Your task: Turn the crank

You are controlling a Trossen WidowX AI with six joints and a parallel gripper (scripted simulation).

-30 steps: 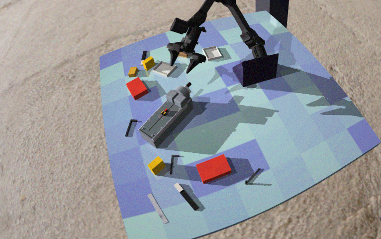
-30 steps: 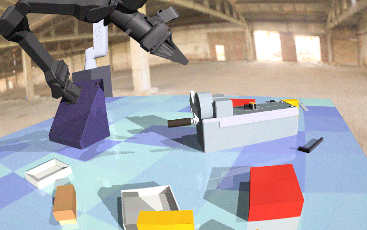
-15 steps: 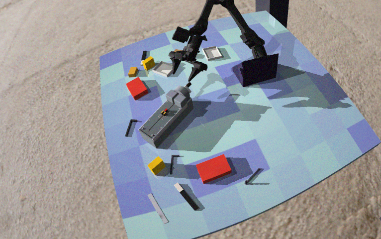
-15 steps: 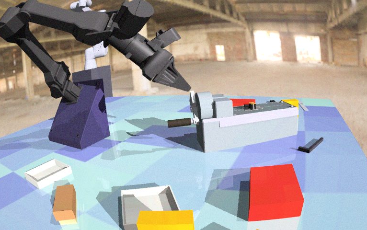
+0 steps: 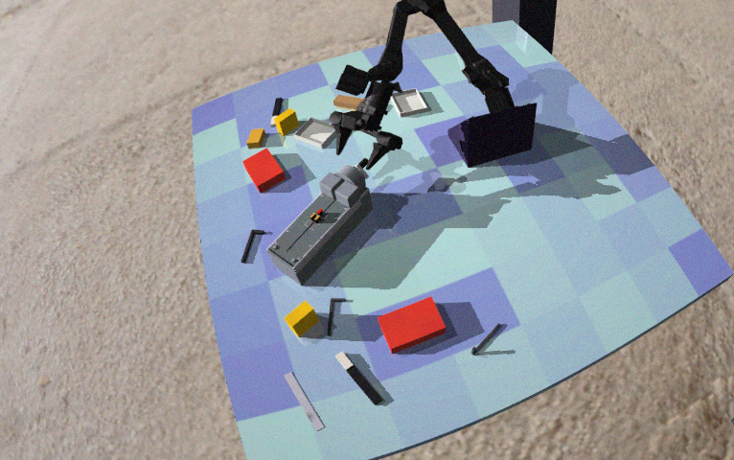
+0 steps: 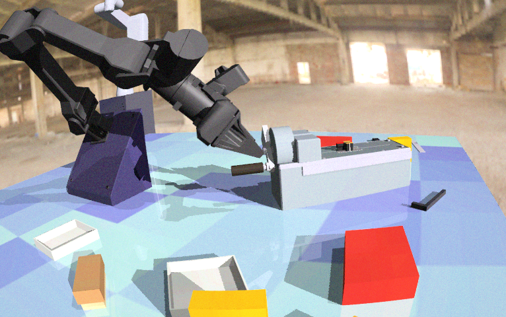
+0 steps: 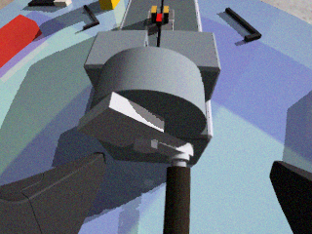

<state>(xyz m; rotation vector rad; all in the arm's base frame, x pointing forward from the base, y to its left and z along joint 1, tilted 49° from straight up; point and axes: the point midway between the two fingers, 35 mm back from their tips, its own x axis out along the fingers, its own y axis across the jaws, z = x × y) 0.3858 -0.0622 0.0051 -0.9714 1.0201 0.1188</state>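
Right now my gripper tip is 30 mm above the dark crank handle, 20 mm past it and 10 mm to the left of it. Also, from my gripper tip: red pointer: 110 mm ahead, 100 mm to the left, 20 mm below; tan block: 320 mm to the right, 90 mm below, 90 mm behind.
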